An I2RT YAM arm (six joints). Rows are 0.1 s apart.
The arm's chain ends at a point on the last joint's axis. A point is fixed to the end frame.
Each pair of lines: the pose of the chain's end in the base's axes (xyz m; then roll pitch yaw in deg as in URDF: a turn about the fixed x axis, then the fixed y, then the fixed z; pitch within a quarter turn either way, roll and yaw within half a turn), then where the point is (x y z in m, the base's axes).
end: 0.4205 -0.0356 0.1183 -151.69 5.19 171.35
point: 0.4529 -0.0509 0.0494
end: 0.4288 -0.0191 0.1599 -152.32 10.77 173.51
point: 0.4684 -0.0331 0.0946
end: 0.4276 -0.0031 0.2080 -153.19 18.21 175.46
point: 0.4759 -0.0153 0.1484
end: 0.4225 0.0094 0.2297 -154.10 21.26 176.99
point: 0.4743 -0.0005 0.1727
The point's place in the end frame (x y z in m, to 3 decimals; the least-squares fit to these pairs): -0.028 0.025 0.068
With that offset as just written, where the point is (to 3 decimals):
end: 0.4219 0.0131 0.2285 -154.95 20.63 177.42
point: 0.473 0.005 0.171
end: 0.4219 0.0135 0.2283 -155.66 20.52 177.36
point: 0.473 0.006 0.170
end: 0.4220 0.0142 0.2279 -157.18 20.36 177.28
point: 0.473 0.008 0.170
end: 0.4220 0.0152 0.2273 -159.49 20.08 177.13
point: 0.473 0.012 0.169
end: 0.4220 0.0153 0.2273 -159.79 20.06 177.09
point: 0.473 0.013 0.169
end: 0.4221 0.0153 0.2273 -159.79 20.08 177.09
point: 0.473 0.013 0.169
